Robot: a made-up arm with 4 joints.
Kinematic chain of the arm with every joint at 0, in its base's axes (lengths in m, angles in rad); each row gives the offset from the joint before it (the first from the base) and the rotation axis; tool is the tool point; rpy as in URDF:
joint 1: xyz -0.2 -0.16 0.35 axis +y
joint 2: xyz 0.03 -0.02 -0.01 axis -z
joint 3: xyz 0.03 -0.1 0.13 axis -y
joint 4: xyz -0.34 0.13 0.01 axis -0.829 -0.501 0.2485
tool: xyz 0.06 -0.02 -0.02 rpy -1.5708 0 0
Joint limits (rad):
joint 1: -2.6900..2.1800
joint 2: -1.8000..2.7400
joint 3: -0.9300..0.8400
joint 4: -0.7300..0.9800
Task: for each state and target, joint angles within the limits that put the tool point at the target. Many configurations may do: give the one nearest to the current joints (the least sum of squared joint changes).
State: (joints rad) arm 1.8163 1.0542 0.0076 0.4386
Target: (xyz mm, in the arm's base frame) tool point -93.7 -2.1 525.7
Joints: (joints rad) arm 1.2791 0.7613 -0.0810 0.4257
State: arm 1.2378 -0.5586 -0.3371 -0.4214
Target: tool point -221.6 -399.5 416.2
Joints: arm 1.0898 -1.2131 0.2768 -0.4807
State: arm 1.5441 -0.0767 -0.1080 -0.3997
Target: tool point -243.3 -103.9 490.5
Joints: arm 1.8231 0.3946 0.7151 -0.1289
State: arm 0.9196 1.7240 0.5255 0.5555
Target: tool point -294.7 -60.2 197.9
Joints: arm 1.8086 2.3298 0.7723 0.7123
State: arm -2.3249 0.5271 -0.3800 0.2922
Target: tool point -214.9 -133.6 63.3
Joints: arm -2.3278 0.1529 -0.3123 0.2712
